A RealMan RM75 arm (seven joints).
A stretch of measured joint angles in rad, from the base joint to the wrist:
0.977, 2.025, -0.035, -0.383, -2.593, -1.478, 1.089
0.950, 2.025, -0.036, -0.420, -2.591, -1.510, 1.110
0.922, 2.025, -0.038, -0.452, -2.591, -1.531, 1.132
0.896, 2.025, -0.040, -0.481, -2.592, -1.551, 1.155
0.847, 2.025, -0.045, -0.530, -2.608, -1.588, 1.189
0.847, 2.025, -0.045, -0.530, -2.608, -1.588, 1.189
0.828, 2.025, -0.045, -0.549, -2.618, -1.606, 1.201
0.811, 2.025, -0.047, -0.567, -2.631, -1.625, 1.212
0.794, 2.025, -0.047, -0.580, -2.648, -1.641, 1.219
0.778, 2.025, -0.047, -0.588, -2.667, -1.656, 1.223
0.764, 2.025, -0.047, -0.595, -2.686, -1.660, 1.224
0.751, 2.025, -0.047, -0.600, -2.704, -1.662, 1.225
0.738, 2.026, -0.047, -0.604, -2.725, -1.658, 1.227
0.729, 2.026, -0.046, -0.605, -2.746, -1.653, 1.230
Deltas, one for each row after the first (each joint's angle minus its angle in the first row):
-0.027, 0.000, -0.001, -0.037, 0.002, -0.032, 0.021
-0.055, 0.000, -0.003, -0.069, 0.002, -0.053, 0.043
-0.081, 0.000, -0.005, -0.098, 0.001, -0.073, 0.066
-0.130, 0.000, -0.010, -0.147, -0.015, -0.110, 0.100
-0.130, 0.000, -0.010, -0.147, -0.015, -0.110, 0.100
-0.149, 0.000, -0.010, -0.166, -0.025, -0.128, 0.112
-0.166, 0.000, -0.012, -0.184, -0.038, -0.147, 0.123
-0.183, 0.000, -0.012, -0.197, -0.055, -0.163, 0.130
-0.199, 0.000, -0.012, -0.205, -0.074, -0.178, 0.134
-0.213, 0.000, -0.012, -0.212, -0.093, -0.182, 0.135
-0.226, 0.000, -0.012, -0.217, -0.111, -0.184, 0.136
-0.239, 0.001, -0.012, -0.221, -0.132, -0.180, 0.138
-0.248, 0.001, -0.011, -0.222, -0.153, -0.175, 0.141

